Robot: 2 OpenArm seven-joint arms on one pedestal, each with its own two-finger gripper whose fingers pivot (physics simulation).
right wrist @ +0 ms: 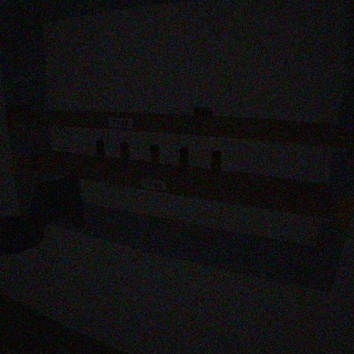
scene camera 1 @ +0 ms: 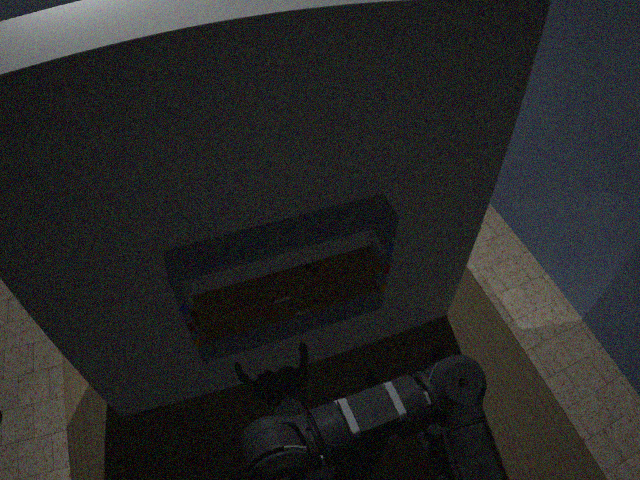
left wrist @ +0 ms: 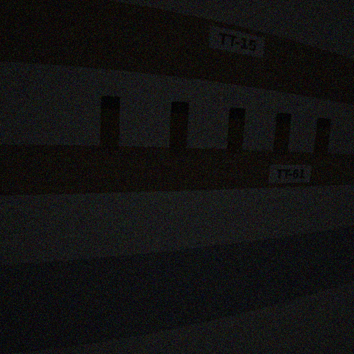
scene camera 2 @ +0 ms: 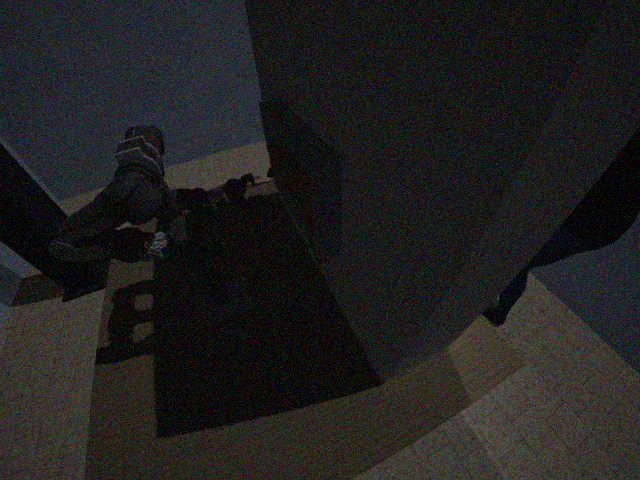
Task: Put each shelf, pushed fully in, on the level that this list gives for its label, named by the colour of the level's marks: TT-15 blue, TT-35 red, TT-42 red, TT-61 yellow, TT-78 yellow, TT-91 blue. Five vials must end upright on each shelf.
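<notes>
The rack [scene camera 1: 232, 253] [right wrist: 200, 245] has blue, red and yellow side marks. Shelf TT-15 [left wrist: 125, 40] [right wrist: 280, 130] is its upper shelf, colour level unclear; one low dark vial [right wrist: 202, 112] seems to lie on it. Shelf TT-61 [left wrist: 150, 170] [right wrist: 280, 195] is below, level with the yellow mark [right wrist: 345, 212]. Several upright vials [left wrist: 236, 130] [right wrist: 155, 154] stand on it. My left gripper [scene camera 1: 271, 356] is open and empty in front of the rack, left of its middle. My right gripper is open and empty; its fingers are hard to make out. Labels TT-35, TT-42, TT-78, TT-91 do not show.
A large grey surface [scene camera 1: 258, 129] [scene camera 2: 439, 155] surrounds the rack. A banded arm segment [scene camera 1: 372, 408] crosses in front of it at the lower right. A dark mat or shadowed floor [scene camera 2: 232, 335] lies beside the arms, with wooden flooring [scene camera 2: 222, 449] along its edge. All views are dim and grainy.
</notes>
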